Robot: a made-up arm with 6 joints. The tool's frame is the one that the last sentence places. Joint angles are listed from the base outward.
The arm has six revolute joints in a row. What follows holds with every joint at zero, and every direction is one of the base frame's.
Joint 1 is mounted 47.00 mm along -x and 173.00 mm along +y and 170.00 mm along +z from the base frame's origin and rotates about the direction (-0.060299, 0.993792, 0.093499).
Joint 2 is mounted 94.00 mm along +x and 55.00 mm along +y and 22.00 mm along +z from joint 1 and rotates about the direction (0.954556, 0.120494, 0.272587).
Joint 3 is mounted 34.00 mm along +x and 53.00 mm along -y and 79.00 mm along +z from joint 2 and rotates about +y.
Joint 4 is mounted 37.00 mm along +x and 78.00 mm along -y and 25.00 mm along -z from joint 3 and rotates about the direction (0.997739, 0.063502, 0.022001).
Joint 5 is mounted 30.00 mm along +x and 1.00 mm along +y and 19.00 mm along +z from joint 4 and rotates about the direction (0.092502, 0.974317, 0.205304).
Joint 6 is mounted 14.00 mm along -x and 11.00 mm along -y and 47.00 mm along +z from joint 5 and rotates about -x.
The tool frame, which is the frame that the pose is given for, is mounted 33.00 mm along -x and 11.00 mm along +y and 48.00 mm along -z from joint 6; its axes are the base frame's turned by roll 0.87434, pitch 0.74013 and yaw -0.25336 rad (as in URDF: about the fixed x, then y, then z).
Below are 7 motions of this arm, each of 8 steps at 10 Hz.
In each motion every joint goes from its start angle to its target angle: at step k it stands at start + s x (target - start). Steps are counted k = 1, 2, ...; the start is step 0. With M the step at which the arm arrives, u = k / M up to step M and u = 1 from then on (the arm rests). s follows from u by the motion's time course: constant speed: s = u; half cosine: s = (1 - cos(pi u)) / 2; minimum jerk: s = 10 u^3 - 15 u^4 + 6 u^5.
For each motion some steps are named. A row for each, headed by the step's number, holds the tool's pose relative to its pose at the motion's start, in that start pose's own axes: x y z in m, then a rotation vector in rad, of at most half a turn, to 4 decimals.
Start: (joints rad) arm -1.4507 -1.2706 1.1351 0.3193 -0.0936 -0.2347
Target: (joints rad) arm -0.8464 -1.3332 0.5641 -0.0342 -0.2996 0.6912
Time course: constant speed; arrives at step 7
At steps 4, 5, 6, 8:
4: 0.0042 0.0354 -0.0332 -0.7864 -0.7706 0.1964
5: 0.0035 0.0460 -0.0434 -0.9580 -0.9704 0.2695
6: 0.0021 0.0565 -0.0556 -1.1145 -1.1728 0.3560
8: 0.0001 0.0661 -0.0700 -1.2523 -1.3775 0.4578

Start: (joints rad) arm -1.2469 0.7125 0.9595 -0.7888 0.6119 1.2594
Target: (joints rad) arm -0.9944 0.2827 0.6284 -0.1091 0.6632 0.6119
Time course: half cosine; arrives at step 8
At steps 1, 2, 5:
1: 0.0007 -0.0004 -0.0032 0.0347 0.0411 0.0143
2: 0.0020 -0.0012 -0.0120 0.1341 0.1562 0.0526
5: -0.0062 -0.0016 -0.0436 0.6434 0.6808 0.2017

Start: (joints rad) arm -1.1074 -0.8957 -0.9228 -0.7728 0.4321 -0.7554
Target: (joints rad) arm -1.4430 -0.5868 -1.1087 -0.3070 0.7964 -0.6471
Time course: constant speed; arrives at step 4
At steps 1, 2, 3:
1: -0.0096 -0.0041 0.0254 0.1597 0.0700 -0.0302
2: -0.0204 -0.0123 0.0508 0.3033 0.1528 -0.0399
3: -0.0318 -0.0248 0.0754 0.4276 0.2458 -0.0281

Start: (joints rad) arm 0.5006 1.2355 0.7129 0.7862 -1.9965 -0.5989
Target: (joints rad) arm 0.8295 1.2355 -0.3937 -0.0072 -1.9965 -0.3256
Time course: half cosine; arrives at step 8
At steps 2, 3, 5, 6, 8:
2: 0.0100 -0.0026 0.0037 0.0221 0.0311 0.1440
3: 0.0223 -0.0043 0.0089 0.0308 0.0502 0.3166
5: 0.0541 -0.0009 0.0262 -0.0120 0.0290 0.7621
6: 0.0674 0.0046 0.0362 -0.0554 -0.0082 0.9608
8: 0.0784 0.0119 0.0467 -0.1063 -0.0558 1.1424

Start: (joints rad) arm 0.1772 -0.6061 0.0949 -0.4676 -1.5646 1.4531
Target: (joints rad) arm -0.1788 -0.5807 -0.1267 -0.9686 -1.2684 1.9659
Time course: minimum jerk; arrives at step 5
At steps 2, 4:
2: 0.0272 -0.0151 0.0147 -0.1487 -0.2741 -0.0080
4: 0.0616 -0.0429 0.0604 -0.5166 -0.8393 -0.0645

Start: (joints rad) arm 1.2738 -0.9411 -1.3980 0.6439 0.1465 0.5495
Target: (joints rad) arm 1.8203 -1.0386 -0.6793 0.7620 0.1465 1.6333
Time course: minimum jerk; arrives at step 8
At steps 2, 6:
2: 0.0101 -0.0052 -0.0086 -0.0766 0.0317 -0.0784
6: 0.0640 -0.0328 -0.0871 -0.8897 0.3691 -0.3313

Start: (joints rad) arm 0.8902 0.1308 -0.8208 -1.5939 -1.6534 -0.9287
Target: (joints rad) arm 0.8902 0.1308 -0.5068 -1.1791 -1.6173 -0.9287
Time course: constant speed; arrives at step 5
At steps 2, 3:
2: 0.0014 0.0142 -0.0092 0.2120 -0.0539 0.0010
3: 0.0019 0.0218 -0.0126 0.3187 -0.0793 -0.0060

